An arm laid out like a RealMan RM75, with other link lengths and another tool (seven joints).
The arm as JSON. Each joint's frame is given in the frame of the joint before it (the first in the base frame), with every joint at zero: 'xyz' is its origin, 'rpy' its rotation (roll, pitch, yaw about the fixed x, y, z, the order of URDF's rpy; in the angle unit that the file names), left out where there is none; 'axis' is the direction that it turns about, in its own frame. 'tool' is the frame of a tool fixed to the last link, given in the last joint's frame.
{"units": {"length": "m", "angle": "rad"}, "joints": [
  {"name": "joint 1", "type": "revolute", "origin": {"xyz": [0.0, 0.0, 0.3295], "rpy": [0.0, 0.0, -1.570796]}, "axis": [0.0, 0.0, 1.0]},
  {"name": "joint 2", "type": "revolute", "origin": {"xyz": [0.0, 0.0, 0.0], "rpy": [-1.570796, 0.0, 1.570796]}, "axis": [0.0, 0.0, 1.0]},
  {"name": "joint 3", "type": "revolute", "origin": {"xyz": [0.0, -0.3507, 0.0], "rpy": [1.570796, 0.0, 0.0]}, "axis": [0.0, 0.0, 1.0]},
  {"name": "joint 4", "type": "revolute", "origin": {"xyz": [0.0, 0.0, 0.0], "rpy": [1.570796, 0.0, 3.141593]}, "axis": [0.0, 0.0, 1.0]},
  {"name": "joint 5", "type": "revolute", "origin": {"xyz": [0.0, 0.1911, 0.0], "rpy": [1.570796, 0.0, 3.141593]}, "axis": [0.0, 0.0, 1.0]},
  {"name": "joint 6", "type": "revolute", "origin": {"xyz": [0.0, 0.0, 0.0], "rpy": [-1.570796, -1.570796, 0.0]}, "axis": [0.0, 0.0, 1.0]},
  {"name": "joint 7", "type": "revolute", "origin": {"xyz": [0.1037, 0.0, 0.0], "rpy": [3.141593, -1.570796, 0.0]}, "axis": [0.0, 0.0, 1.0]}
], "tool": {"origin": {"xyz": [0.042, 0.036, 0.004], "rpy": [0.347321, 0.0, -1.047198]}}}
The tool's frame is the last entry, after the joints.
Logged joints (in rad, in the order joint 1, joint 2, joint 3, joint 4, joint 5, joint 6, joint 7), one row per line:
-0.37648, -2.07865, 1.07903, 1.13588, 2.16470, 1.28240, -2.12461
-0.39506, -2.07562, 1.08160, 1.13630, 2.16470, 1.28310, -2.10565
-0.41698, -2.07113, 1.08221, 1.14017, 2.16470, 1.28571, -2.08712
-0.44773, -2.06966, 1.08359, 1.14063, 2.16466, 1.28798, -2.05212
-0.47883, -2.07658, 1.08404, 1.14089, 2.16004, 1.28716, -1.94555
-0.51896, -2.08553, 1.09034, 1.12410, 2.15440, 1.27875, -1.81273
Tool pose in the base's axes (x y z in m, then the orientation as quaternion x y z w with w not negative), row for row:
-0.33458, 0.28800, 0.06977, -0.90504, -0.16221, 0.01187, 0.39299
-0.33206, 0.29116, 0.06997, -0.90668, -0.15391, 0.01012, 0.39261
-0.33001, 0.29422, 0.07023, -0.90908, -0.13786, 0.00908, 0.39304
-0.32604, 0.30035, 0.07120, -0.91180, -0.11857, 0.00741, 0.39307
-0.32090, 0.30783, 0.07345, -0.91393, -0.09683, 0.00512, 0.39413
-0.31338, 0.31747, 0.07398, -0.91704, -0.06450, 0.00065, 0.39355
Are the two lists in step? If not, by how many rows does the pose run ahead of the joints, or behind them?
The pose runs 2 rows behind the joints: the pose in row i belongs to the joints in row i - 2.
